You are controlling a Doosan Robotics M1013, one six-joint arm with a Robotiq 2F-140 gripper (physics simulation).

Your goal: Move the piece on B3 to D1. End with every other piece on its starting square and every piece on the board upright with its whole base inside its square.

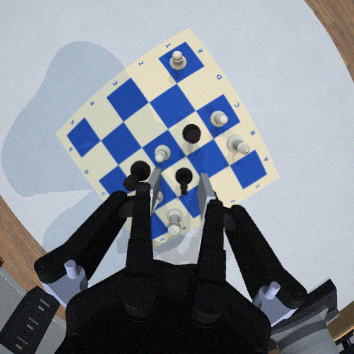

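Seen in the pictures: gripper, fingertip midpoint: [179, 180]; arm's base, origin of the base link: [298, 327].
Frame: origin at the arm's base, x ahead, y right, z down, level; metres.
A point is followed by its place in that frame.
The black piece on B3 [184, 176] {x 0.592, y -0.071, z 0.004 m} stands upright, seen from above between the two fingertips. My gripper [179, 180] {x 0.584, y -0.082, z 0.025 m} is open, with a gap on both sides of that piece, and holds nothing; its height above the board is hard to tell. D1 is the bare cream square between the white piece on E1 [177, 60] {x 0.700, y -0.014, z 0.008 m} and the white piece on C1 [219, 119] {x 0.627, y -0.010, z -0.001 m}. The board [270, 176] {x 0.527, y 0.023, z 0.029 m} lies turned at an angle, its lower part hidden by the fingers.
A black piece [191, 133] {x 0.629, y -0.041, z -0.004 m} stands on C2, a white one [161, 153] {x 0.626, y -0.078, z 0.001 m} on C3, another black one [140, 170] {x 0.620, y -0.112, z 0.015 m} on C4 near the left finger, and a white one [237, 144] {x 0.593, y -0.004, z 0.009 m} on B1. A white piece [174, 220] {x 0.549, y -0.109, z 0.006 m} stands on A4; another near B4 is partly hidden.
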